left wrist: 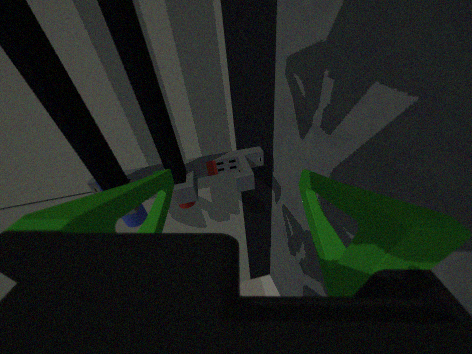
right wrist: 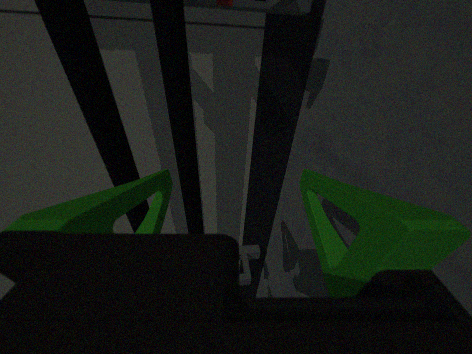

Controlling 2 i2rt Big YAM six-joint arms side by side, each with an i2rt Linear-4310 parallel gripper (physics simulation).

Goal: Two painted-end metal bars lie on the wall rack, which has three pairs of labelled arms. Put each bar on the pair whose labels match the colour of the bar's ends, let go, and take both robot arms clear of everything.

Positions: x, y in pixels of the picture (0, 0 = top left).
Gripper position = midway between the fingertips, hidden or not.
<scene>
My left gripper shows in the left wrist view (236, 176); in the right wrist view it is out of frame. My right gripper shows in the right wrist view (236, 176); in the left wrist view it is out of frame.
</scene>
